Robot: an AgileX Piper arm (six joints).
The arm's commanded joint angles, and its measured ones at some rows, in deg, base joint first. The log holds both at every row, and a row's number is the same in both.
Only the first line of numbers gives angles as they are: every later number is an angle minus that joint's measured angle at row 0.
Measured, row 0:
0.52 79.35 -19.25 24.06 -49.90 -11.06
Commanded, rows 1 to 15:
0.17 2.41 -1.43 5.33 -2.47 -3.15
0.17 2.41 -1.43 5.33 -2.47 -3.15
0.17 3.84 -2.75 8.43 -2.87 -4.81
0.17 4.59 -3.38 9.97 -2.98 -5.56
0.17 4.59 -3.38 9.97 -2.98 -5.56
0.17 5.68 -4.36 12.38 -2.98 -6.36
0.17 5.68 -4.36 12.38 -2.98 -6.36
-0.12 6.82 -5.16 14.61 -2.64 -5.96
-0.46 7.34 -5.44 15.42 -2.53 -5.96
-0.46 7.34 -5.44 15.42 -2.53 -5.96
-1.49 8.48 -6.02 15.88 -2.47 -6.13
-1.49 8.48 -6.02 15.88 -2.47 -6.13
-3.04 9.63 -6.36 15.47 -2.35 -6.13
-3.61 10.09 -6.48 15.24 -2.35 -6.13
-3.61 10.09 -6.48 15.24 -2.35 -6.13
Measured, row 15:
-2.01 9.11 -5.62 15.24 -1.72 -5.67
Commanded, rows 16 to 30:
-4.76 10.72 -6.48 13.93 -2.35 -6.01
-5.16 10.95 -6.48 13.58 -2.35 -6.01
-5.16 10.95 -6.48 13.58 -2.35 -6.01
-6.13 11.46 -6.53 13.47 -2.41 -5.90
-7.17 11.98 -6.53 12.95 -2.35 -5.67
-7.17 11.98 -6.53 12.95 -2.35 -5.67
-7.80 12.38 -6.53 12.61 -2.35 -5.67
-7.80 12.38 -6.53 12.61 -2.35 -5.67
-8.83 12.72 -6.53 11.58 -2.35 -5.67
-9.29 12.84 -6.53 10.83 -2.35 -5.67
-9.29 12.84 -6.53 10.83 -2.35 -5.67
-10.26 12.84 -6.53 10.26 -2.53 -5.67
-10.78 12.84 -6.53 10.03 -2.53 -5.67
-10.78 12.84 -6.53 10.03 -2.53 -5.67
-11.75 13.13 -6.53 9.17 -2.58 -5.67
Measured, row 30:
-10.37 12.90 -6.07 10.72 -1.55 -5.67
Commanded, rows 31 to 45:
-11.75 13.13 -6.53 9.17 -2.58 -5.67
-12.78 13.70 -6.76 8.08 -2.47 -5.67
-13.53 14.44 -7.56 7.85 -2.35 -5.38
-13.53 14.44 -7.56 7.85 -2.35 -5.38
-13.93 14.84 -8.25 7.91 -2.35 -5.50
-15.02 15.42 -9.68 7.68 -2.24 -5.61
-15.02 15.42 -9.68 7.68 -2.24 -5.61
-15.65 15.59 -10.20 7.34 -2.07 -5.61
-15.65 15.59 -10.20 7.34 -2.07 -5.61
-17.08 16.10 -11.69 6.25 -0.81 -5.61
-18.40 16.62 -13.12 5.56 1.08 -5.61
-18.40 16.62 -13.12 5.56 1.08 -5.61
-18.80 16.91 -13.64 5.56 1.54 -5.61
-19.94 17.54 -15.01 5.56 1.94 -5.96
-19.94 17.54 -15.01 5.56 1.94 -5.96
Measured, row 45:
-18.40 16.91 -13.12 6.36 0.85 -5.61
